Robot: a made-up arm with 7 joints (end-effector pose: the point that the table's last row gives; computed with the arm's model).
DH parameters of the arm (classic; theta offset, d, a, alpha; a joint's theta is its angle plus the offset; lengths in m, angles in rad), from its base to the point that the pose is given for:
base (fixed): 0.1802 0 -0.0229 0
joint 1: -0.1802 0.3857 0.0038 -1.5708
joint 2: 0 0.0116 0.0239 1.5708
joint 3: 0 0.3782 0.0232 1.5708
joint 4: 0 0.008 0.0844 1.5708
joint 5: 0 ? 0.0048 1.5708
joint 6: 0 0.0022 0.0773 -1.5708
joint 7: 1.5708 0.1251 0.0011 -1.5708
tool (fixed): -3.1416 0.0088 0 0
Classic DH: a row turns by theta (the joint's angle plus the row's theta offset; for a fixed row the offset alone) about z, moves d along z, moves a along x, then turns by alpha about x.
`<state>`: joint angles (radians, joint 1 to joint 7).
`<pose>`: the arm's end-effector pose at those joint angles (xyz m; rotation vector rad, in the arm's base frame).
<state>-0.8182 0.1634 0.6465 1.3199 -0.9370 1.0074 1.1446</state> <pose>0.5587 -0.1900 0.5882 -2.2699 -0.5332 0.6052</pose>
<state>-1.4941 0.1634 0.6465 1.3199 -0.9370 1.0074 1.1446</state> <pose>0.3146 -0.5127 0.5882 -2.2566 0.2429 0.2576</pose>
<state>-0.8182 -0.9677 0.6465 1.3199 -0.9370 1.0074 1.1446</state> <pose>0.2257 0.1656 0.9507 2.8351 0.6261 0.1269</pose>
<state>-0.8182 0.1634 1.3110 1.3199 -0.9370 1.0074 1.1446</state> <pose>0.5382 0.1627 0.6330 -2.0339 -1.3382 0.7894</pose>
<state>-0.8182 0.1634 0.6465 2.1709 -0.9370 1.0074 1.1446</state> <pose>0.5002 -0.2226 1.0192 -2.6180 -0.7888 -0.3980</pose>
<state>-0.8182 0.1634 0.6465 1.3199 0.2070 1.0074 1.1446</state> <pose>0.5655 -0.1225 0.5817 -1.3420 -0.3011 -0.0840</pose>
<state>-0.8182 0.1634 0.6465 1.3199 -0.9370 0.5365 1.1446</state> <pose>0.5967 -0.1464 0.6231 -2.2313 -1.0824 0.3483</pose>
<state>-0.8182 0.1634 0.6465 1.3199 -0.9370 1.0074 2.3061</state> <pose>0.5681 -0.1876 0.5886 -2.1733 0.0597 -0.7206</pose>
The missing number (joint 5, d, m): 0.3986
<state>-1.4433 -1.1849 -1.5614 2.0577 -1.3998 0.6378 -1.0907</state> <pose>-0.5521 0.5846 0.6618 -1.2393 1.3782 0.3797</pose>
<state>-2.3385 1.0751 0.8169 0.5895 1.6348 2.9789 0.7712</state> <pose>-0.0089 -0.3582 0.3472 1.8378 -1.1888 -0.4534</pose>
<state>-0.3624 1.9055 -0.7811 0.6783 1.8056 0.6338 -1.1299</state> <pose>-0.2170 -0.2376 0.0734 -1.1712 0.6382 0.6453</pose>
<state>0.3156 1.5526 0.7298 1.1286 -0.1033 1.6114 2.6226</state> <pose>0.0274 0.3214 0.0289 -1.9507 1.1297 1.7106</pose>
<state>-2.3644 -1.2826 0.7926 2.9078 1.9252 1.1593 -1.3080</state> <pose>0.6562 0.5392 0.6466 0.5366 1.5819 -1.5521</pose>
